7 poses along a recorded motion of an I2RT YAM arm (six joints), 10 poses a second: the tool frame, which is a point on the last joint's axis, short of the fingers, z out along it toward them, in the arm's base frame.
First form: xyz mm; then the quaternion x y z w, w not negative.
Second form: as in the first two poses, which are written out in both.
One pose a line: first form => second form
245 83 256 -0.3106 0.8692 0.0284 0.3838 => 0.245 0.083 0.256 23.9 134.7 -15.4
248 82 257 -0.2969 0.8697 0.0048 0.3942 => 0.248 0.082 0.257 19.5 133.6 -18.2
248 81 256 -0.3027 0.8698 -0.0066 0.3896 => 0.248 0.081 0.256 18.2 134.1 -20.2
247 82 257 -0.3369 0.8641 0.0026 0.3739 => 0.247 0.082 0.257 21.7 136.1 -20.9
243 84 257 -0.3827 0.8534 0.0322 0.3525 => 0.243 0.084 0.257 29.4 138.5 -18.9
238 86 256 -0.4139 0.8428 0.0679 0.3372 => 0.238 0.086 0.256 37.5 139.8 -14.8
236 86 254 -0.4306 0.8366 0.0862 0.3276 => 0.236 0.086 0.254 42.0 140.4 -12.5
